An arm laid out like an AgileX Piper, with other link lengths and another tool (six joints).
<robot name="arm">
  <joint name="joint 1" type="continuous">
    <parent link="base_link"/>
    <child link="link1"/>
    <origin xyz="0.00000 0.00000 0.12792" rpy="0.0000 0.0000 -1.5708"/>
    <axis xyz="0 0 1"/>
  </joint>
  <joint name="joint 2" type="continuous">
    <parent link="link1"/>
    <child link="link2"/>
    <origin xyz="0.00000 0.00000 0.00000" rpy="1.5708 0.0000 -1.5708"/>
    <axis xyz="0 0 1"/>
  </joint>
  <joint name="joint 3" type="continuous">
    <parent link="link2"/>
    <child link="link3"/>
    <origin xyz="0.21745 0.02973 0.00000" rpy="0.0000 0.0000 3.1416"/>
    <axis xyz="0 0 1"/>
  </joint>
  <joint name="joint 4" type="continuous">
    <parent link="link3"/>
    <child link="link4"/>
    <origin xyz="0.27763 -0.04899 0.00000" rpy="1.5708 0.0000 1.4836"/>
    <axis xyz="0 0 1"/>
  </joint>
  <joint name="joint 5" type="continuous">
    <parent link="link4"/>
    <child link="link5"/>
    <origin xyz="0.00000 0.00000 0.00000" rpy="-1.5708 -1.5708 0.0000"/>
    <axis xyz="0 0 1"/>
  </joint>
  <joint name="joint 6" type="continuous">
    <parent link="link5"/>
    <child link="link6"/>
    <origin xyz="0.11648 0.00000 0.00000" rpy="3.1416 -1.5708 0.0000"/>
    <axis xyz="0 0 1"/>
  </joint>
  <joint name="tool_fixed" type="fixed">
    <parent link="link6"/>
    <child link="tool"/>
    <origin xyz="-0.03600 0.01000 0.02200" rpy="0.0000 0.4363 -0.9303"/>
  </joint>
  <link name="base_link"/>
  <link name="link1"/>
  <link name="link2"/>
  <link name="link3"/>
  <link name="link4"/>
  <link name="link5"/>
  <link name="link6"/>
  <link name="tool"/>
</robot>
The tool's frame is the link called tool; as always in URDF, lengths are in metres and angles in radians. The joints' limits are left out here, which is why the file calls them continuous.
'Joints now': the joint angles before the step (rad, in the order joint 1, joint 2, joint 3, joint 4, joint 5, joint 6). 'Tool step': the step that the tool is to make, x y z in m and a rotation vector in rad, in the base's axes. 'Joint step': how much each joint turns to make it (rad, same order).
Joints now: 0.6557, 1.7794, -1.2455, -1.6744, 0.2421, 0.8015
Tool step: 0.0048, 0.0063, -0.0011, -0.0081, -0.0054, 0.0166
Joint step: 0.0002, 0.0317, -0.0354, -0.0023, -0.0110, -0.0139
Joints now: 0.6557, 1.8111, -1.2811, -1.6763, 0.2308, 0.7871
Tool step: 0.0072, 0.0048, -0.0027, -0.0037, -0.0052, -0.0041
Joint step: 0.0003, 0.0427, -0.0442, -0.0023, 0.0066, -0.0014
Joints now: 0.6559, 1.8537, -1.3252, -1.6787, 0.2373, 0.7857
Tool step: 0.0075, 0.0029, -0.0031, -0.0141, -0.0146, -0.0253
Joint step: 0.0042, 0.0452, -0.0443, -0.0052, 0.0354, -0.0004
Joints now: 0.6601, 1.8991, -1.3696, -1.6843, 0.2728, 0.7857
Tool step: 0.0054, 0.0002, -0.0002, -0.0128, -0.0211, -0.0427
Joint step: 0.0079, 0.0323, -0.0349, 0.0011, 0.0559, -0.0004
